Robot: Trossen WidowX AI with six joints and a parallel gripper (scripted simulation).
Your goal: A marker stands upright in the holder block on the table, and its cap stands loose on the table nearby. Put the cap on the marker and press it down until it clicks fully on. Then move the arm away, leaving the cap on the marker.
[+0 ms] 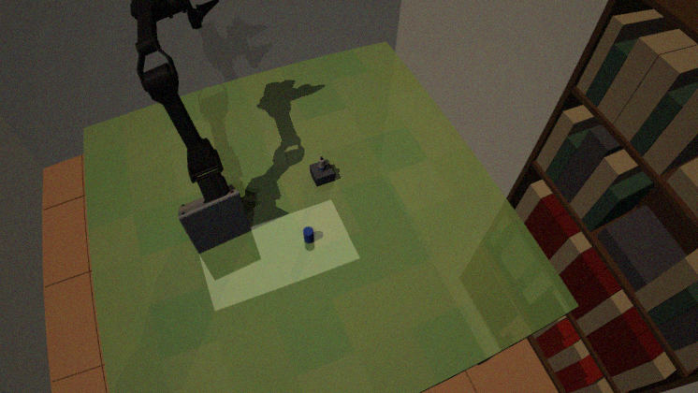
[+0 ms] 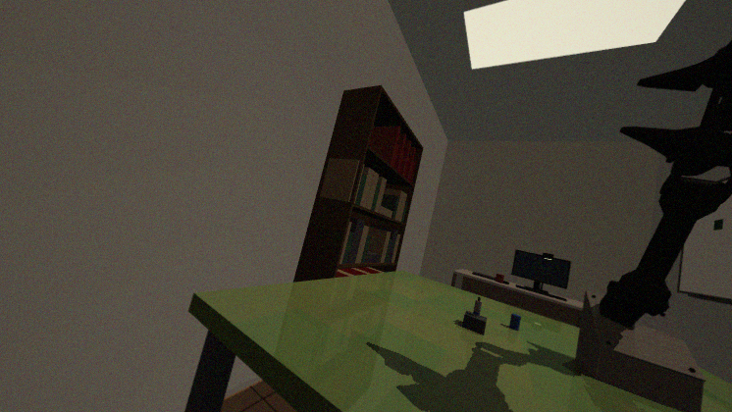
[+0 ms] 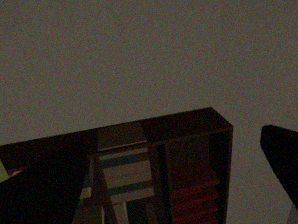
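The blue cap lies 110 mm ahead of my gripper tip, 560 mm to the right of it and 500 mm below it. Also, from my gripper tip: holder block (210 mm ahead, 350 mm to the right, 500 mm below).
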